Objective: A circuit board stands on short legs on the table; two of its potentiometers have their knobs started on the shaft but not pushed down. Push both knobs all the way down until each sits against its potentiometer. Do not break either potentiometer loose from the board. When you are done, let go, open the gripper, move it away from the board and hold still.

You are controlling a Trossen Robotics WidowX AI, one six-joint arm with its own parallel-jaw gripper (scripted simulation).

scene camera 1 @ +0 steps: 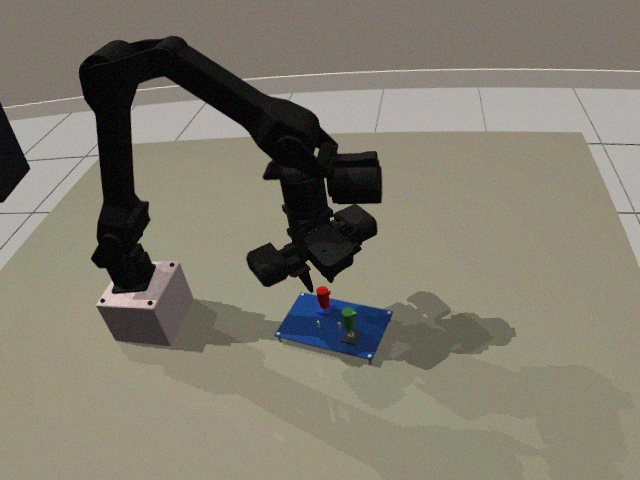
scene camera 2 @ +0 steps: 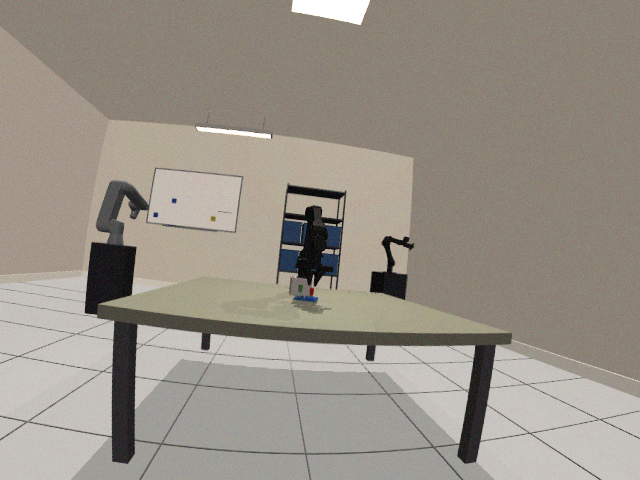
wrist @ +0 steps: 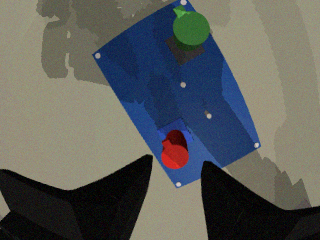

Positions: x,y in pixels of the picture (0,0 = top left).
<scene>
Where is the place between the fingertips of my gripper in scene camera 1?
320,286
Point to a red knob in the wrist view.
174,154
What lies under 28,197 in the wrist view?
My gripper.
</scene>
